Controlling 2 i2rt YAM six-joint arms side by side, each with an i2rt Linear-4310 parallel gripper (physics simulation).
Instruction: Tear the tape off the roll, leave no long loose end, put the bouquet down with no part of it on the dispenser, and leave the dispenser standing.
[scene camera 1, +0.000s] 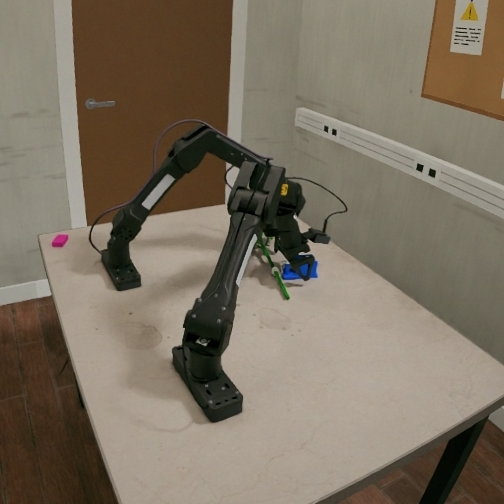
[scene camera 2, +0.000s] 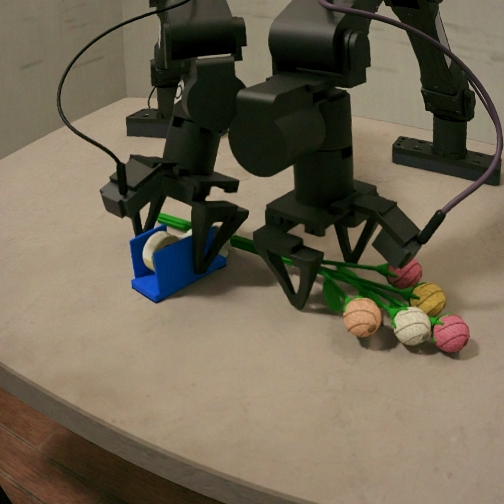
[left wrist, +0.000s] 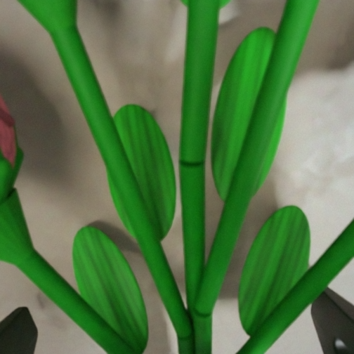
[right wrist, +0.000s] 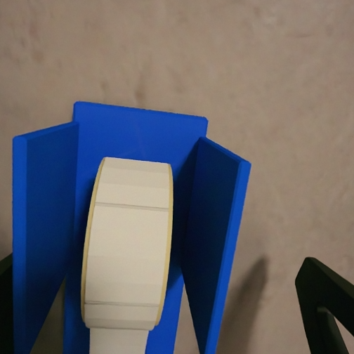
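Note:
The bouquet (scene camera 1: 282, 290) (scene camera 2: 245, 243) (left wrist: 194, 225) lies on the table, its stems behind the blue dispenser (scene camera 1: 290, 273) (scene camera 2: 175, 277) (right wrist: 140, 117) in scene camera 2. The dispenser stands upright with the white tape roll (scene camera 2: 152, 251) (right wrist: 127, 240) in it. A tape strip (right wrist: 117, 342) runs from the roll out of the right wrist view; its far part is largely hidden by a finger in scene camera 2. My right gripper (scene camera 2: 169, 252) (right wrist: 172, 263) is open, its fingers on either side of the dispenser. My left gripper (scene camera 2: 325, 283) (left wrist: 172, 307) is open, low around the branching stems.
Flower heads, such as the peach one (scene camera 2: 362, 317), lie right of my left gripper in scene camera 2. My two wrists are close together there. A pink block (scene camera 1: 60, 240) lies at the table's far left corner in scene camera 1. The table (scene camera 1: 360, 360) borders a wall.

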